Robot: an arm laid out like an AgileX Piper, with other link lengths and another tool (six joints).
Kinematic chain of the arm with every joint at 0, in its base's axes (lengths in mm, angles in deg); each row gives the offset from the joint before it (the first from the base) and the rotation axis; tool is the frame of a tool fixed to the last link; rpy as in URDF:
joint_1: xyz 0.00 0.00 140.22 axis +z
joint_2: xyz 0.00 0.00 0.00 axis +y
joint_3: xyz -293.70 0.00 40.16 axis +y
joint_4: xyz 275.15 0.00 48.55 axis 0.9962 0 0.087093
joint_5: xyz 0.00 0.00 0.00 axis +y
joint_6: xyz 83.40 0.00 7.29 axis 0.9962 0 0.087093
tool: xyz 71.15 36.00 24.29 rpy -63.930 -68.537 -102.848
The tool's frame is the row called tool.
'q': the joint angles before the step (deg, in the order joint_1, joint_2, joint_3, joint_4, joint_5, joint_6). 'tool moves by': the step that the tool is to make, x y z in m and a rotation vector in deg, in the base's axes. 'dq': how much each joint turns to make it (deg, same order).
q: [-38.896 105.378 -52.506 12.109 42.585 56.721]
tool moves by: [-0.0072 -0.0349 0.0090 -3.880 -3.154 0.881]
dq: [-5.210 0.005 -1.483 -0.248 -2.651 -6.342]
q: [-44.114 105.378 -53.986 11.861 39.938 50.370]
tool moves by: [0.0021 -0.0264 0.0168 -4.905 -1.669 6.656]
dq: [-3.036 0.010 -3.540 -1.884 -0.127 -8.489]
